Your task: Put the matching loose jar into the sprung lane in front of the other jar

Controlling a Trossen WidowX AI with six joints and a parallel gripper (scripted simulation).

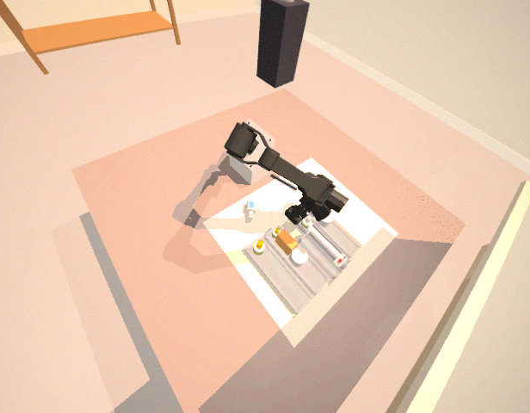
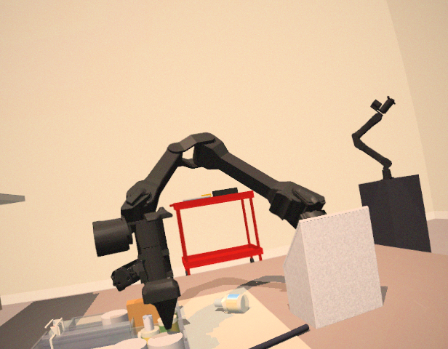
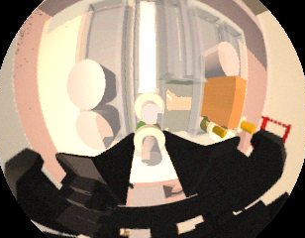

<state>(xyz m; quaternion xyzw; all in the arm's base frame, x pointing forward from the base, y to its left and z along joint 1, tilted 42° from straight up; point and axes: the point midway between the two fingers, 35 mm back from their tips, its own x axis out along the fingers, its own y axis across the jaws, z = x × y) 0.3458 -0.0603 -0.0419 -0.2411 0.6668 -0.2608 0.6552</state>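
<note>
The box is 13 cm to the right of my gripper tip, 4 cm ahead of it and 1 cm below it. Round my gripper tip: black rod (18 cm behind, 9 cm to the left, 4 cm below); then red mark (22 cm ahead, 5 cm to the right, 2 cm above).
</note>
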